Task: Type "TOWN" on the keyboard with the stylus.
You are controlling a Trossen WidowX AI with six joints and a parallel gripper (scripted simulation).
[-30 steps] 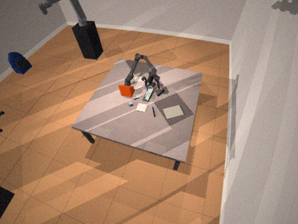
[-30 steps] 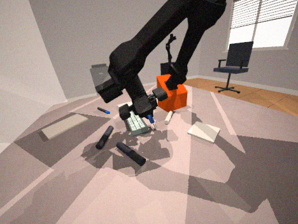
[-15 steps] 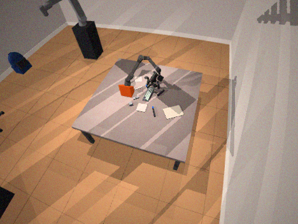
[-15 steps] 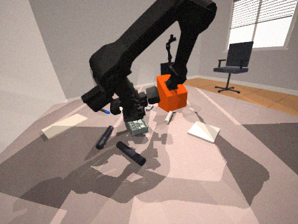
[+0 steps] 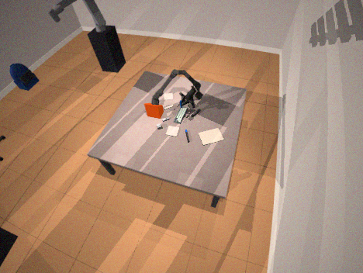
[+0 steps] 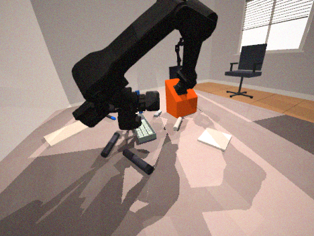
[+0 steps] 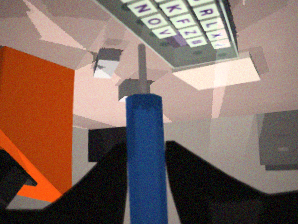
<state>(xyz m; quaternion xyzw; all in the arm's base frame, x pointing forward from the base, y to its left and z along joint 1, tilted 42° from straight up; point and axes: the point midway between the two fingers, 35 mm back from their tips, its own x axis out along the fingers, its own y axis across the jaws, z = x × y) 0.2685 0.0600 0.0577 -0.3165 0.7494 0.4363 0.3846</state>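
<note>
The pale green keyboard guard is 30 mm to the right of my gripper tip and 100 mm below it. The rest, counted from my gripper tip: blue stylus 10 mm below; then white cylinder 150 mm behind, 50 mm to the left, 110 mm below; then blue-tipped pen 120 mm ahead, 240 mm to the right, 110 mm below.
</note>
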